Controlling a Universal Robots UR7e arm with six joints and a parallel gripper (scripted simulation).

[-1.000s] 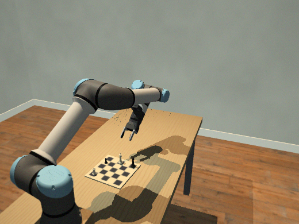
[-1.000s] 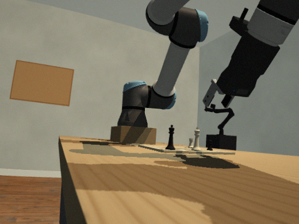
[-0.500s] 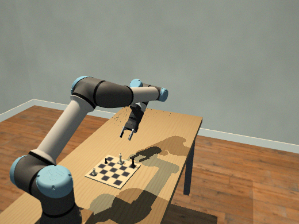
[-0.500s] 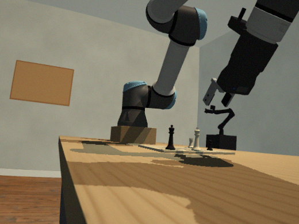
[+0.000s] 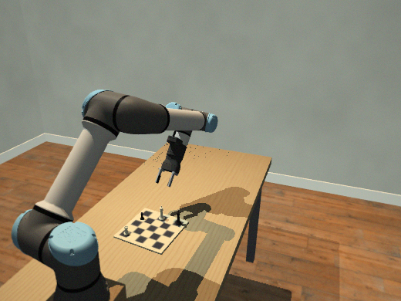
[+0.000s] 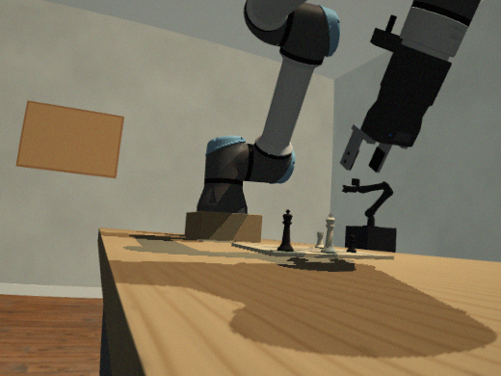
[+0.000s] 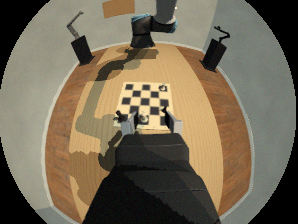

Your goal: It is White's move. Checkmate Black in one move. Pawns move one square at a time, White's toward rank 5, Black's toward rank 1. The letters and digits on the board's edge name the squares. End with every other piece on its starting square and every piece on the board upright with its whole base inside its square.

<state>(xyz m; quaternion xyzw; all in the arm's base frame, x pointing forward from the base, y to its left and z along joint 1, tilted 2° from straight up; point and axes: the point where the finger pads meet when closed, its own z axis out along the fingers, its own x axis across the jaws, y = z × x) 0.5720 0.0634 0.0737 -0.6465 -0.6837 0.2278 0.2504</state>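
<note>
My gripper is now 210 mm past the short white piece, 130 mm above it and 60 mm to the right of it. The rest, counted from my hand: black pawn (140 mm below, 100 mm behind, 60 mm to the left); then tall white piece (120 mm below, 60 mm behind, 20 mm to the right); then tall black piece (120 mm below, 100 mm to the right, 60 mm behind).
</note>
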